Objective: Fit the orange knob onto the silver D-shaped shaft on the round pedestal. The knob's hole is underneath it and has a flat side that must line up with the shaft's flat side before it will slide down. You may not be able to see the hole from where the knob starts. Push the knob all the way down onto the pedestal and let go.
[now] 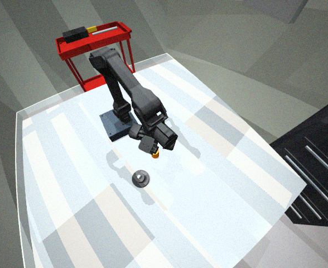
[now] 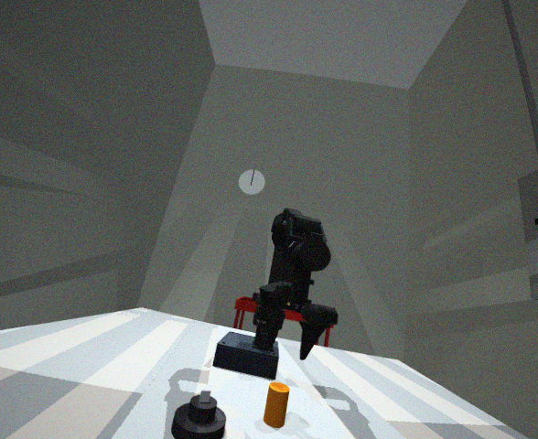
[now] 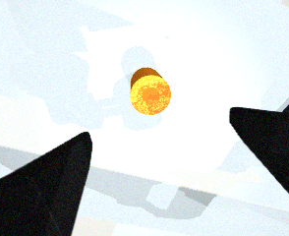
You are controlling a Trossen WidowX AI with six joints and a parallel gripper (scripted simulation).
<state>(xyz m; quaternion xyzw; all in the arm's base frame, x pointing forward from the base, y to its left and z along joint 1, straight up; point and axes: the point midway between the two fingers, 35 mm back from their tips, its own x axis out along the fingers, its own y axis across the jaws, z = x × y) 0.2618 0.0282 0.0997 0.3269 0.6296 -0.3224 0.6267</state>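
The orange knob lies 80 mm below my gripper tip. Round my gripper tip: round dark pedestal (130 mm to the right, 90 mm below, 60 mm ahead).
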